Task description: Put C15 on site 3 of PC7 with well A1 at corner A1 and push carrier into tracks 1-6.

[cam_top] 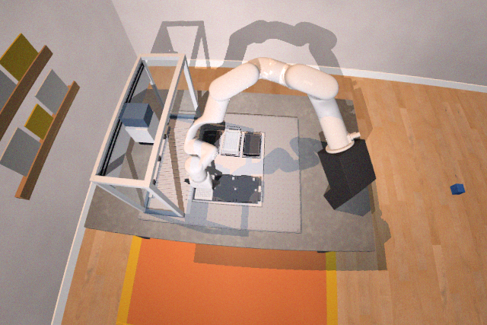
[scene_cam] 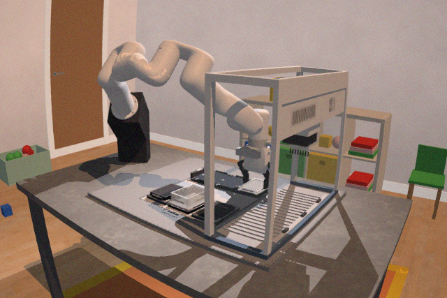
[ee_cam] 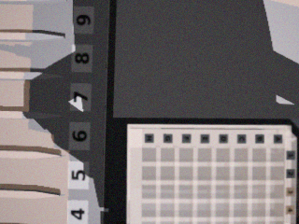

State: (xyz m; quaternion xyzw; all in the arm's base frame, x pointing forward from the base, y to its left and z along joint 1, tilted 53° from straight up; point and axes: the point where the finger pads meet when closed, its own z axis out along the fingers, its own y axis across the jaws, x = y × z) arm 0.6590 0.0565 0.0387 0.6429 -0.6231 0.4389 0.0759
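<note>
My gripper is now 10 mm above the pale 96-well plate. Round my hand: dark plate C16 (270 mm behind, 200 mm to the right, 10 mm below); then dark plate carrier PC7 (110 mm behind, 20 mm to the left, 10 mm below); then white deep-well block (230 mm to the right, 160 mm behind).
</note>
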